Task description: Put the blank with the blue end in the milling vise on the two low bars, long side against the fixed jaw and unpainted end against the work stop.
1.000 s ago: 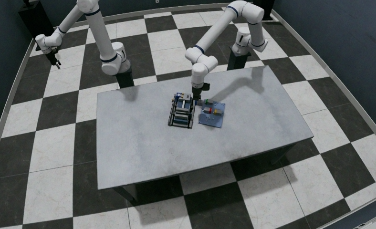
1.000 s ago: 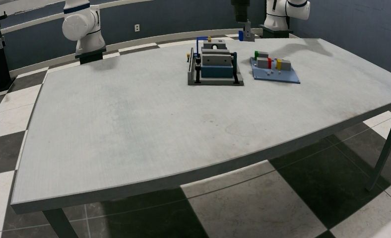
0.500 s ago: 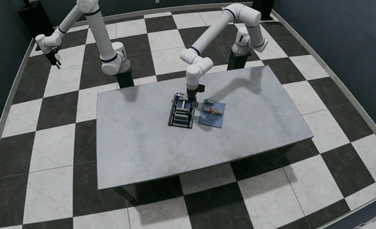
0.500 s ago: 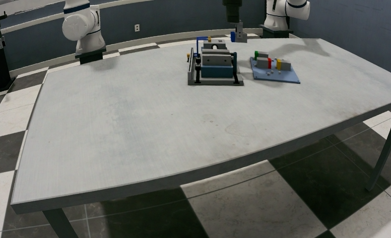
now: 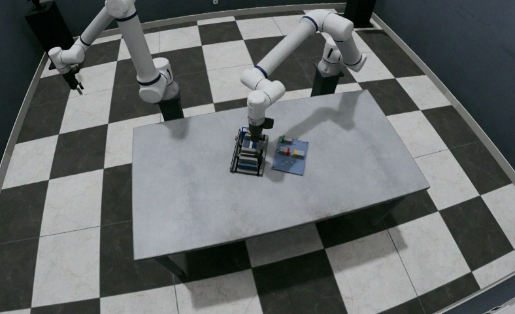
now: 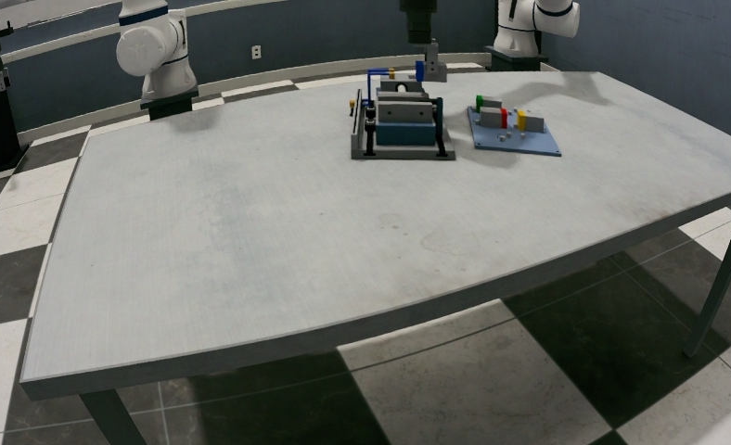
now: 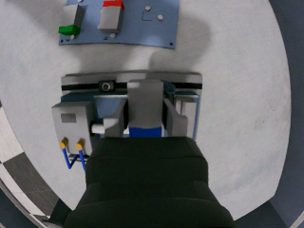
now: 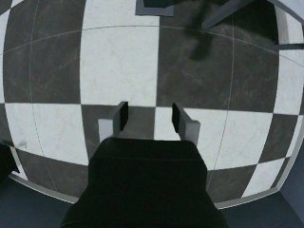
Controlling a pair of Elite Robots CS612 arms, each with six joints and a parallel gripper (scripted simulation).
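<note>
Now: left hand 1 cm past the moving jaw, 5 cm to the left of it and 9 cm above it. The rest, counted from my left hand: fixed jaw (4 cm ahead, 8 cm to the right, 9 cm below); then blue-ended blank (2 cm below); then work stop (3 cm ahead, 2 cm to the right, 7 cm below).
</note>
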